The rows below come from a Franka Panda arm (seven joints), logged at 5 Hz.
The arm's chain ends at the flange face. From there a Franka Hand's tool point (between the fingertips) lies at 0.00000 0.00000 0.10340 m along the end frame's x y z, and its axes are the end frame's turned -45 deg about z.
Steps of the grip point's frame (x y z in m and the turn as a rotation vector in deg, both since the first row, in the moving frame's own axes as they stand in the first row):
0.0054 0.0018 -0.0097 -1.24 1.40 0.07
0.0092 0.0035 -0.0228 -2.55 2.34 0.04
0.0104 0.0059 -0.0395 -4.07 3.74 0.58
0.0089 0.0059 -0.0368 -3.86 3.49 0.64
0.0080 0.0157 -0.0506 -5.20 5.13 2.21
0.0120 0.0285 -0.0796 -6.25 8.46 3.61
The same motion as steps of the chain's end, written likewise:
0.0017 -0.0023 -0.0096 0.11 1.87 0.07
0.0027 -0.0043 -0.0226 -0.15 3.46 0.04
0.0016 -0.0037 -0.0390 -0.23 5.52 0.58
0.0011 -0.0026 -0.0364 -0.26 5.20 0.64
0.0036 0.0051 -0.0498 -0.05 7.30 2.21
0.0099 0.0139 -0.0779 1.56 10.40 3.61

